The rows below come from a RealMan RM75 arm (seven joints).
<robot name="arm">
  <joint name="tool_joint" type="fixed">
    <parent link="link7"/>
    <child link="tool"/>
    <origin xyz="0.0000 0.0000 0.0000" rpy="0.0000 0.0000 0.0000"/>
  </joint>
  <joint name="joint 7" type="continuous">
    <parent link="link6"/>
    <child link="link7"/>
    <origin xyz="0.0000 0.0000 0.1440" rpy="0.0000 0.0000 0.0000"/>
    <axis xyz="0 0 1"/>
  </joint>
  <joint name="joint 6" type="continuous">
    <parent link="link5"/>
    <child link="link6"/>
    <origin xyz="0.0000 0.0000 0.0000" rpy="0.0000 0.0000 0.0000"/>
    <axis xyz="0 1 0"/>
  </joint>
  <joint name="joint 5" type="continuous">
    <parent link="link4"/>
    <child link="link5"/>
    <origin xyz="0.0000 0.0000 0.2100" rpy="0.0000 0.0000 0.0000"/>
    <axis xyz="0 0 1"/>
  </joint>
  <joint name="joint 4" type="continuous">
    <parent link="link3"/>
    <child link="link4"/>
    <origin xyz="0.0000 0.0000 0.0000" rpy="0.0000 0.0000 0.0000"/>
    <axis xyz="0 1 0"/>
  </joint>
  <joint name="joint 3" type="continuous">
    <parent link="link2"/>
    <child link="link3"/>
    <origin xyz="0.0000 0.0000 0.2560" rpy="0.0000 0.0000 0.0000"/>
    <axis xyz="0 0 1"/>
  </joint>
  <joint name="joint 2" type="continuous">
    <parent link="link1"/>
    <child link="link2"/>
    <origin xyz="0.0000 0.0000 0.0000" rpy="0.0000 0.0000 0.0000"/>
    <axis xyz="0 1 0"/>
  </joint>
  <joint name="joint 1" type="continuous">
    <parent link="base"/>
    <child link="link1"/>
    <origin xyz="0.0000 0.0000 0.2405" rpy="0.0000 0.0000 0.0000"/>
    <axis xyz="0 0 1"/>
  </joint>
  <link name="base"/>
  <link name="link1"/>
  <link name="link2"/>
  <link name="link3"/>
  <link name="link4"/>
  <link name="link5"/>
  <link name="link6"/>
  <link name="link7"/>
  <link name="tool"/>
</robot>
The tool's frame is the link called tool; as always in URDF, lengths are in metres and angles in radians. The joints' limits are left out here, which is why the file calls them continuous.
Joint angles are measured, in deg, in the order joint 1, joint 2, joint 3, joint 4, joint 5, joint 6, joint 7. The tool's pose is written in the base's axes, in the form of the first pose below.
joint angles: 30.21 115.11 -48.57 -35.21 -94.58 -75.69 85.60
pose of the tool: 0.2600 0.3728 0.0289 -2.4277 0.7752 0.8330
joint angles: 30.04 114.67 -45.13 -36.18 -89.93 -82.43 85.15
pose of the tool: 0.2462 0.3695 0.0514 -2.3990 0.7056 1.0222
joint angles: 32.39 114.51 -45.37 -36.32 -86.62 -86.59 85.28
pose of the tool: 0.2200 0.3738 0.0575 -2.4396 0.6166 1.1475
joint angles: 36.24 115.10 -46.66 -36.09 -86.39 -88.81 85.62
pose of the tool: 0.1888 0.3804 0.0491 -2.5303 0.5363 1.2053
